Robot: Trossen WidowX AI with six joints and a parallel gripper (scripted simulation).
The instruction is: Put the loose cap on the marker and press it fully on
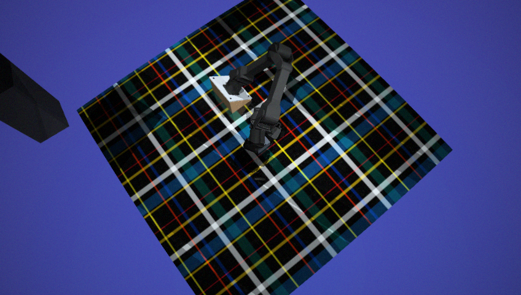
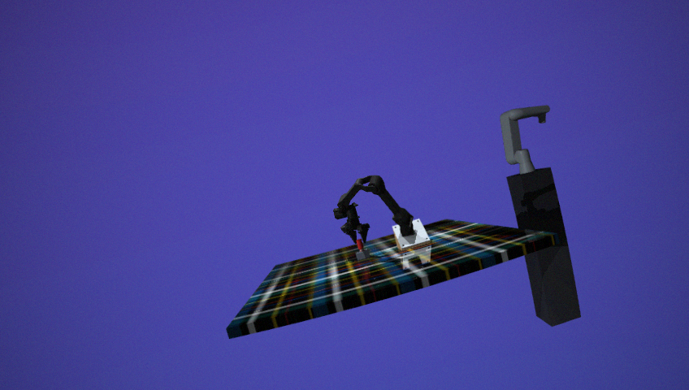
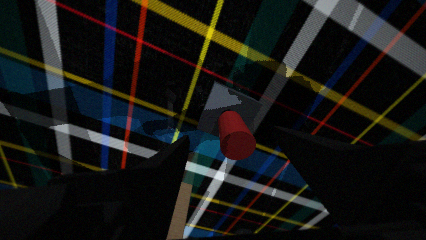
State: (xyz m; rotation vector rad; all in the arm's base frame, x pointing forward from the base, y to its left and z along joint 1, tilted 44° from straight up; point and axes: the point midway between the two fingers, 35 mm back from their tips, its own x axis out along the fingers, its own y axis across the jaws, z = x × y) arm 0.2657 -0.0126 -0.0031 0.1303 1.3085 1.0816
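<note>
The red cap lies right at my gripper tip. Round my gripper tip: holder block 6 cm below.
</note>
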